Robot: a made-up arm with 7 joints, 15 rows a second.
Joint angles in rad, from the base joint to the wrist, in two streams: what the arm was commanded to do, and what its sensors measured. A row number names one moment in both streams.
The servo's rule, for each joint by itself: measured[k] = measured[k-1] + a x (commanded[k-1-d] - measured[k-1]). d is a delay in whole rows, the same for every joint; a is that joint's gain. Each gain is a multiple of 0.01, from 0.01 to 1. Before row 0 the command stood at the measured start. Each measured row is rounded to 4 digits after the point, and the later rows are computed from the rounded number. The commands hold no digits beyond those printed.
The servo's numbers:
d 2
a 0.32 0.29 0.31 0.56 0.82 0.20 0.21
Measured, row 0:
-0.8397 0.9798 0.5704 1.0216 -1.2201 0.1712 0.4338
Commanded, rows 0 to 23:
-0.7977 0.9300 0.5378 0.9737 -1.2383 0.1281 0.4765
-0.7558 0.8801 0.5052 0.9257 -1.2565 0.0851 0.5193
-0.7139 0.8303 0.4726 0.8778 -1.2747 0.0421 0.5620
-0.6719 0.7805 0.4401 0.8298 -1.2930 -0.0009 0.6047
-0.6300 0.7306 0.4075 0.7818 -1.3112 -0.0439 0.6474
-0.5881 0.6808 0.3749 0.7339 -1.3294 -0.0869 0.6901
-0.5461 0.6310 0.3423 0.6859 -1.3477 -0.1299 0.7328
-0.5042 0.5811 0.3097 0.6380 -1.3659 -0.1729 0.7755
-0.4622 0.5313 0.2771 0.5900 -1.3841 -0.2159 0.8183
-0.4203 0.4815 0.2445 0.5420 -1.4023 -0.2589 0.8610
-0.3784 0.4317 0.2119 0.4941 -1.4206 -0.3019 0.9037
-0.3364 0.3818 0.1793 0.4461 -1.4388 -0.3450 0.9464
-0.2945 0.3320 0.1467 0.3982 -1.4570 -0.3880 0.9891
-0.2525 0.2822 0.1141 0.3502 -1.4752 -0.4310 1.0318
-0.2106 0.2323 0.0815 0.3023 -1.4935 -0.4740 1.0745
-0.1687 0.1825 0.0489 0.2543 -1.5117 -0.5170 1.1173
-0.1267 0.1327 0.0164 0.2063 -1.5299 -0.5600 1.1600
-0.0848 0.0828 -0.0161 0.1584 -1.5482 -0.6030 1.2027
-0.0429 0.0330 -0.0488 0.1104 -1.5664 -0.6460 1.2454
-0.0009 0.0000 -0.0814 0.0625 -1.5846 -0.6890 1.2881
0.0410 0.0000 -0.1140 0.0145 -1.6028 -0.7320 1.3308
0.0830 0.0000 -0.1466 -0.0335 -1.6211 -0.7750 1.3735
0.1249 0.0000 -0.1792 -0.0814 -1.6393 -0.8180 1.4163
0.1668 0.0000 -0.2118 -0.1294 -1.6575 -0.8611 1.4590
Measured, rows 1 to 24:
-0.8397 0.9798 0.5704 1.0216 -1.2201 0.1712 0.4338
-0.8397 0.9798 0.5704 1.0216 -1.2201 0.1712 0.4338
-0.8263 0.9654 0.5603 0.9948 -1.2350 0.1626 0.4428
-0.8037 0.9407 0.5432 0.9561 -1.2526 0.1471 0.4589
-0.7750 0.9087 0.5213 0.9123 -1.2707 0.1261 0.4806
-0.7420 0.8715 0.4961 0.8661 -1.2890 0.1007 0.5067
-0.7062 0.8306 0.4686 0.8189 -1.3072 0.0718 0.5362
-0.6684 0.7872 0.4396 0.7713 -1.3254 0.0401 0.5685
-0.6293 0.7419 0.4094 0.7235 -1.3437 0.0061 0.6030
-0.5893 0.6953 0.3785 0.6756 -1.3619 -0.0297 0.6392
-0.5486 0.6477 0.3471 0.6277 -1.3801 -0.0669 0.6768
-0.5075 0.5995 0.3153 0.5797 -1.3983 -0.1053 0.7155
-0.4662 0.5508 0.2832 0.5318 -1.4166 -0.1446 0.7550
-0.4247 0.5018 0.2510 0.4838 -1.4348 -0.1847 0.7952
-0.3830 0.4526 0.2187 0.4359 -1.4530 -0.2254 0.8359
-0.3412 0.4032 0.1863 0.3879 -1.4712 -0.2665 0.8770
-0.2994 0.3536 0.1538 0.3400 -1.4895 -0.3080 0.9185
-0.2576 0.3040 0.1213 0.2920 -1.5077 -0.3498 0.9602
-0.2157 0.2543 0.0888 0.2440 -1.5259 -0.3918 1.0022
-0.1738 0.2046 0.0563 0.1961 -1.5442 -0.4340 1.0443
-0.1319 0.1548 0.0237 0.1481 -1.5624 -0.4764 1.0865
-0.0900 0.1099 -0.0089 0.1002 -1.5806 -0.5189 1.1288
-0.0481 0.0780 -0.0415 0.0522 -1.5988 -0.5615 1.1712
-0.0061 0.0554 -0.0741 0.0042 -1.6171 -0.6042 1.2137

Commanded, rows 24 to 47:
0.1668 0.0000 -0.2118 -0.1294 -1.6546 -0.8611 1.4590
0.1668 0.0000 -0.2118 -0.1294 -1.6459 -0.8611 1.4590
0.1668 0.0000 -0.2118 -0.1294 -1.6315 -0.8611 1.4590
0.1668 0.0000 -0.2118 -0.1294 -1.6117 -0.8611 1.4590
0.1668 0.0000 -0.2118 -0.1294 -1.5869 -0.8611 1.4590
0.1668 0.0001 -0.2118 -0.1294 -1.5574 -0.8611 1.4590
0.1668 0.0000 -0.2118 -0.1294 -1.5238 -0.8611 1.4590
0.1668 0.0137 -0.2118 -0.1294 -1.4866 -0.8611 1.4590
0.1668 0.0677 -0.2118 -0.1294 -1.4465 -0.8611 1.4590
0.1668 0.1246 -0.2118 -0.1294 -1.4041 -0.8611 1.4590
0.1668 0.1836 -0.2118 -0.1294 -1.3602 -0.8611 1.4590
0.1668 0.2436 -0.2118 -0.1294 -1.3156 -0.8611 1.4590
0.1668 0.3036 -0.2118 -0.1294 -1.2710 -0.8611 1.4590
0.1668 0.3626 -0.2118 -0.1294 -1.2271 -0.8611 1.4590
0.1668 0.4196 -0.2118 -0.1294 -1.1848 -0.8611 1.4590
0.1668 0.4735 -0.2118 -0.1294 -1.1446 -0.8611 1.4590
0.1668 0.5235 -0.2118 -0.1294 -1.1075 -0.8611 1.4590
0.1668 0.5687 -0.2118 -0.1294 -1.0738 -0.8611 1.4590
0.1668 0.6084 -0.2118 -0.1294 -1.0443 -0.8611 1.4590
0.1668 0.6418 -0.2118 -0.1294 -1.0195 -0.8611 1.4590
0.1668 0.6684 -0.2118 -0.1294 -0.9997 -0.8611 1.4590
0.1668 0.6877 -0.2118 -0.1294 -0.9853 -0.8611 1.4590
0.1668 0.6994 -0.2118 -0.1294 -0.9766 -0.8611 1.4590
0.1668 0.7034 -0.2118 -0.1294 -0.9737 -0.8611 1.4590
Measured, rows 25 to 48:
0.0358 0.0393 -0.1067 -0.0437 -1.6353 -0.6470 1.2562
0.0777 0.0279 -0.1393 -0.0917 -1.6535 -0.6898 1.2988
0.1062 0.0198 -0.1618 -0.1128 -1.6544 -0.7241 1.3324
0.1256 0.0141 -0.1773 -0.1221 -1.6474 -0.7515 1.3590
0.1388 0.0100 -0.1880 -0.1262 -1.6344 -0.7734 1.3800
0.1478 0.0071 -0.1954 -0.1280 -1.6158 -0.7909 1.3966
0.1539 0.0050 -0.2005 -0.1288 -1.5921 -0.8049 1.4097
0.1580 0.0036 -0.2040 -0.1291 -1.5636 -0.8161 1.4201
0.1608 0.0026 -0.2064 -0.1293 -1.5310 -0.8251 1.4283
0.1627 0.0058 -0.2081 -0.1294 -1.4946 -0.8323 1.4347
0.1640 0.0238 -0.2092 -0.1294 -1.4552 -0.8381 1.4398
0.1649 0.0530 -0.2100 -0.1294 -1.4133 -0.8427 1.4438
0.1655 0.0909 -0.2106 -0.1294 -1.3698 -0.8464 1.4470
0.1659 0.1352 -0.2110 -0.1294 -1.3254 -0.8493 1.4495
0.1662 0.1840 -0.2112 -0.1294 -1.2808 -0.8517 1.4515
0.1664 0.2358 -0.2114 -0.1294 -1.2368 -0.8536 1.4531
0.1665 0.2891 -0.2115 -0.1294 -1.1942 -0.8551 1.4543
0.1666 0.3426 -0.2116 -0.1294 -1.1535 -0.8563 1.4553
0.1667 0.3951 -0.2117 -0.1294 -1.1158 -0.8573 1.4561
0.1667 0.4454 -0.2117 -0.1294 -1.0814 -0.8581 1.4567
0.1667 0.4927 -0.2117 -0.1294 -1.0510 -0.8587 1.4572
0.1667 0.5359 -0.2117 -0.1294 -1.0252 -0.8592 1.4576
0.1667 0.5743 -0.2117 -0.1294 -1.0043 -0.8596 1.4579
0.1667 0.6072 -0.2117 -0.1294 -0.9887 -0.8599 1.4581

